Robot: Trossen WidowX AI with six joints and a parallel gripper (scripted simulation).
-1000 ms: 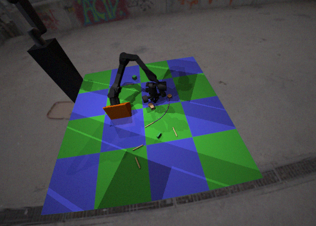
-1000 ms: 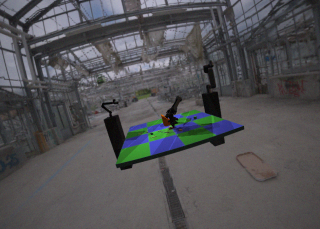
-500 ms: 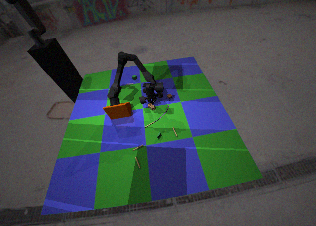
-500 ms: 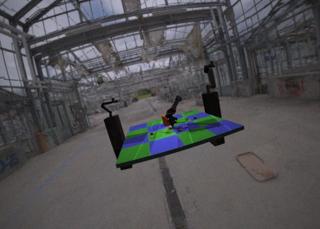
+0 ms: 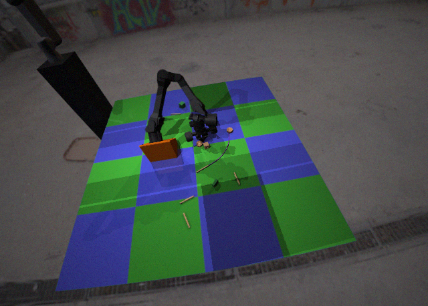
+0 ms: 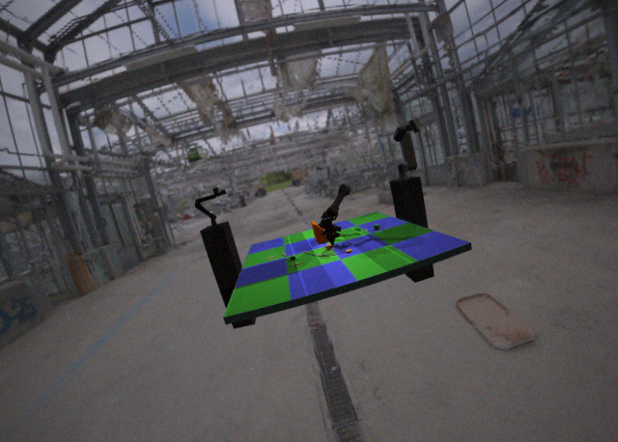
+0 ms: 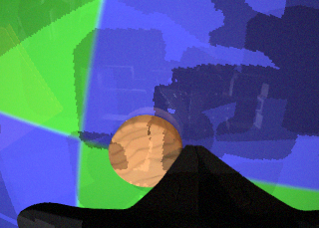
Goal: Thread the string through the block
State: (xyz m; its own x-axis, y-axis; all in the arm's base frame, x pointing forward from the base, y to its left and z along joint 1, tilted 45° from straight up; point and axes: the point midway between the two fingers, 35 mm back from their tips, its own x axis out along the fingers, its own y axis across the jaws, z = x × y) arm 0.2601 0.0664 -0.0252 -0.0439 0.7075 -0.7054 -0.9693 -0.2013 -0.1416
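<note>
Now: the wooden block 2 cm ahead of my gripper tip and 4 cm to the right of it. Round my gripper tip: thin wooden stick 18 cm to the right, 1 cm below; then round wooden button 18 cm ahead, 7 cm to the left, 1 cm below; then purple string 2 cm ahead, 17 cm to the right, 1 cm below.
</note>
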